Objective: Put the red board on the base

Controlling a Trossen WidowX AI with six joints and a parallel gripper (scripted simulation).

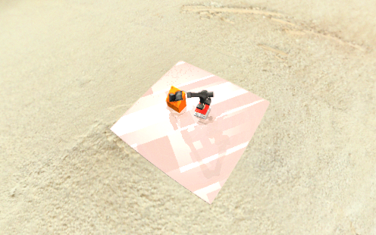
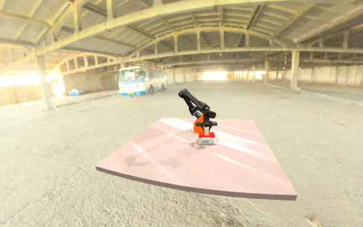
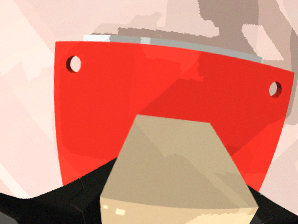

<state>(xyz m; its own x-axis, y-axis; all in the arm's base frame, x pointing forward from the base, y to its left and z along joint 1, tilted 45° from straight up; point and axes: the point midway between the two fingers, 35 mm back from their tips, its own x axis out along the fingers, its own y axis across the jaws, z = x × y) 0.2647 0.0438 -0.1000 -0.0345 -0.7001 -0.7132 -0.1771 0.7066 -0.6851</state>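
The grey base lies 80 mm below my gripper tip. The rest, counted from my gripper tip: red board right at my gripper tip.
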